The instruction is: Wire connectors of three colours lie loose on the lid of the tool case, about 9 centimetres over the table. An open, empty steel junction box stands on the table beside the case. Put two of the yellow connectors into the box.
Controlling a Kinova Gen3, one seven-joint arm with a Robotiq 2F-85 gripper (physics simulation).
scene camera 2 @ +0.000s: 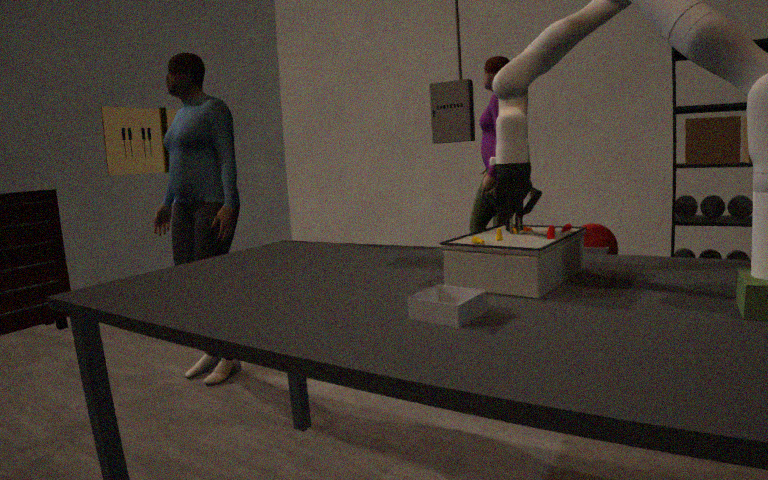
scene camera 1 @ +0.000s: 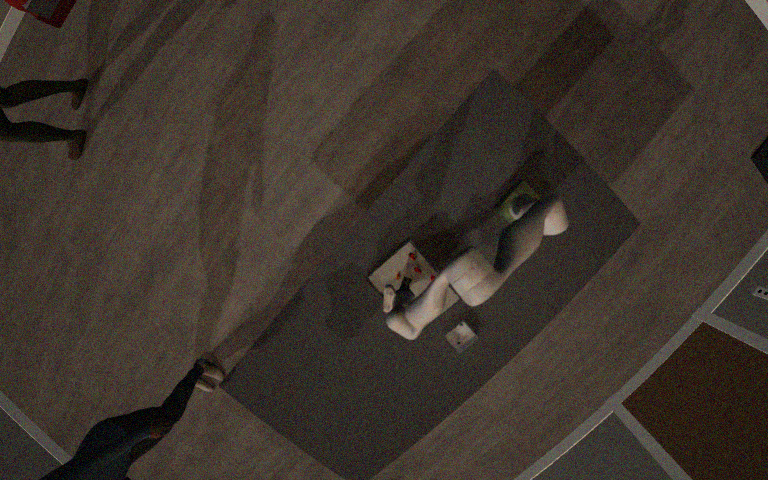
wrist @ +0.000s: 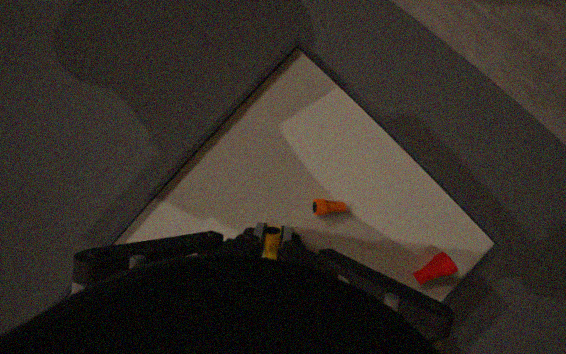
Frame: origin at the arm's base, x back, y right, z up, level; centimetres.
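Seen in the pictures: gripper, fingertip midpoint: [scene camera 2: 514, 233] [wrist: 272, 237]; arm's base, origin of the base link: [scene camera 1: 521, 207].
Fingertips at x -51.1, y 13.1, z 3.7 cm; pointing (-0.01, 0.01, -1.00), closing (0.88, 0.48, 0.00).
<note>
Offsets run from my fingertips to a thing's top centre. "*": to the spot under its first point. Level surfaces: height alone.
My gripper [scene camera 2: 513, 227] [wrist: 272, 237] is shut on a yellow connector @[dx +0.2, dy -0.3, dz +1.5 cm] [wrist: 271, 245], low at the lid @[* dx +1.2, dy +7.4, dz +0.0 cm] [scene camera 1: 390, 271] [wrist: 250, 165] of the tool case @[* dx +0.6, dy -18.1, dz -4.9 cm] [scene camera 2: 489, 271]; whether the connector touches the lid is unclear. Two more yellow connectors are on the lid near the box side: one @[dx -0.3, dy -9.6, dz +2.4 cm] [scene camera 2: 498, 234] upright, one @[dx -3.0, dy -14.7, dz +1.5 cm] [scene camera 2: 478, 241] lying down. An orange connector @[dx +1.8, dy +4.3, dz +1.2 cm] [wrist: 330, 206] [scene camera 1: 398, 275] lies beside the gripper. Red connectors @[dx +10.8, dy +5.2, dz +1.6 cm] [scene camera 1: 412, 256] @[dx +8.3, dy +0.4, dz +1.6 cm] [scene camera 1: 417, 270] @[dx +9.8, dy -5.5, dz +2.7 cm] [scene camera 2: 551, 232] [wrist: 436, 268] are farther along. The open junction box @[dx -1.5, dy -33.5, dz -5.7 cm] [scene camera 1: 461, 337] [scene camera 2: 433, 313] stands beside the case; its floor is hidden in the second scene view.
The arm [scene camera 1: 472, 277] [scene camera 2: 512, 124] reaches across part of the case from its green base block [scene camera 1: 523, 192] [scene camera 2: 753, 297]. The case walls rise above the dark table @[dz -9.5 cm] [scene camera 1: 362, 390] [scene camera 2: 254, 305]. One person [scene camera 2: 201, 147] stands behind the table at the left, another [scene camera 2: 488, 135] behind the arm.
</note>
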